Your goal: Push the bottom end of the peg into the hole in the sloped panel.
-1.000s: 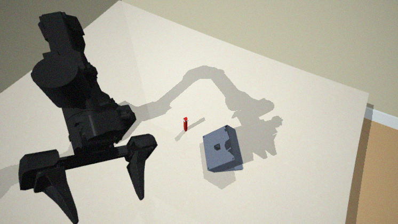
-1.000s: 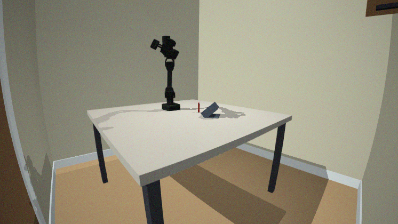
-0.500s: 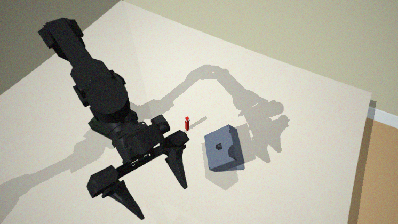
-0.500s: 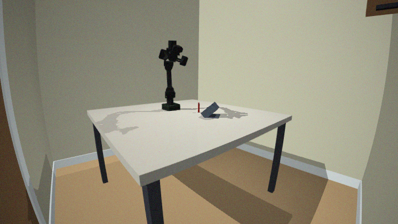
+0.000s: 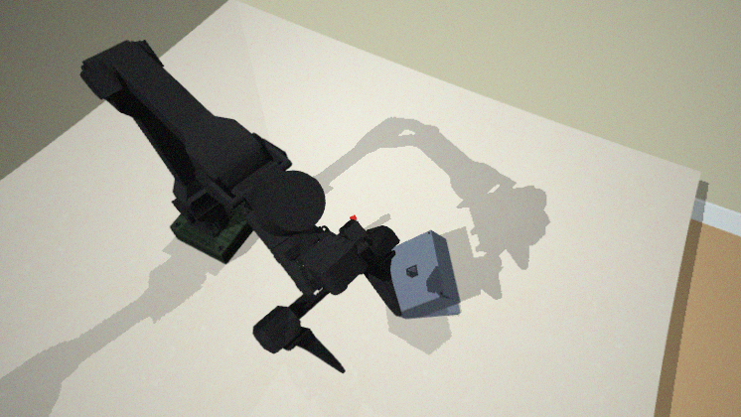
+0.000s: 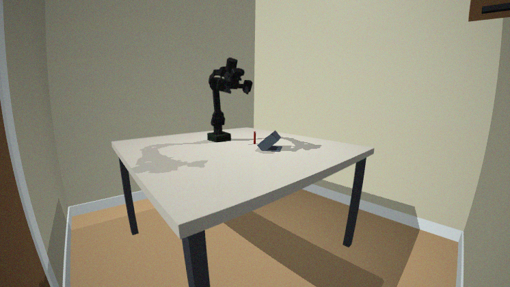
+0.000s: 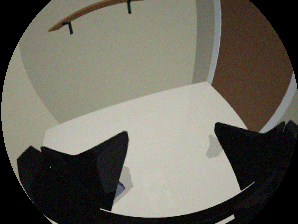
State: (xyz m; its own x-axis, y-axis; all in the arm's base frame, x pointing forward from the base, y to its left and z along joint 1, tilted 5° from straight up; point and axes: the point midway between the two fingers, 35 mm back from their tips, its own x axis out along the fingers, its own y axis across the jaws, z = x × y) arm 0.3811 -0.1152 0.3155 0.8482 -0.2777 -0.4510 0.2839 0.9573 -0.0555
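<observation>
The red peg is 17 cm behind my gripper tip, 26 cm to the left of it and 26 cm below it. The rest, counted from my gripper tip: sloped panel (1 cm behind, 23 cm to the left, 27 cm below).
</observation>
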